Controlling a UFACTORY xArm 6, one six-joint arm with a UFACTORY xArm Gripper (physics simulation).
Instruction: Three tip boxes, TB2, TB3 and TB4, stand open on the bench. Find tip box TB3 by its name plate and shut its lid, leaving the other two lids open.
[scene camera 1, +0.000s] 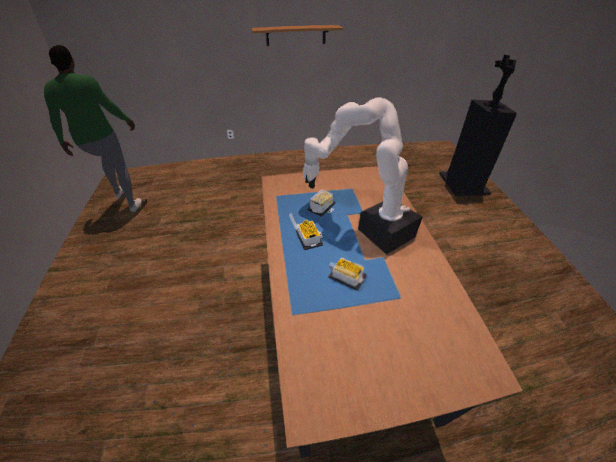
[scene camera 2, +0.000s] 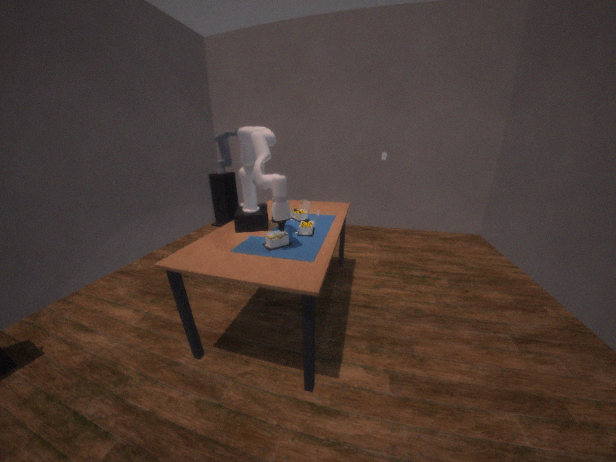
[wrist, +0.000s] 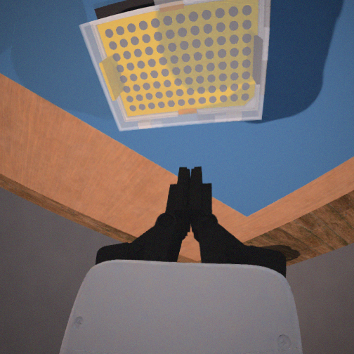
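Note:
One tip box stands at the far end of the mat in scene camera 1; its clear lid lies down over the yellow tip rack, which looks pale through it. A second tip box has its lid raised. A third tip box, nearest scene camera 1, also has its lid up. The name plates are too small or hidden to read. My gripper is shut and empty, above and just beside the hinge side of the first box.
The boxes stand on a blue mat on the wooden table. The arm's black base stands beside the mat. A person in green stands on the floor away from the table.

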